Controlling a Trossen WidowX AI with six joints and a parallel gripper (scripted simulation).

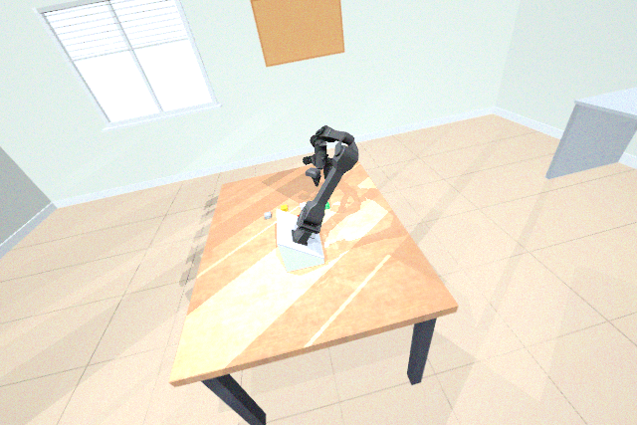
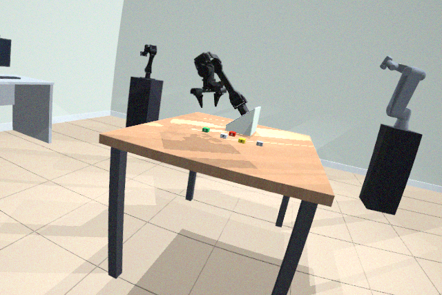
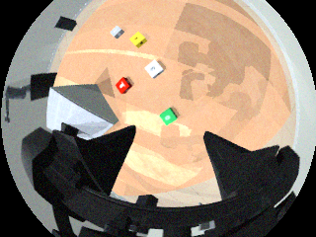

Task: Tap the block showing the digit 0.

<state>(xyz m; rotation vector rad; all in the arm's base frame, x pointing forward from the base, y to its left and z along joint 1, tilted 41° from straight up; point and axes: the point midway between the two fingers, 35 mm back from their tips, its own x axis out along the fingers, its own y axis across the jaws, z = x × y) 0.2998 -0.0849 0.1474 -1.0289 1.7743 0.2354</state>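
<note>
The green block lies 20 mm behind my gripper tip and 130 mm below it. The rest, counted from my gripper tip: white block 20 mm ahead, 110 mm to the left, 130 mm below; then red block 70 mm behind, 140 mm to the left, 130 mm below; then yellow block 40 mm ahead, 210 mm to the left, 130 mm below.
</note>
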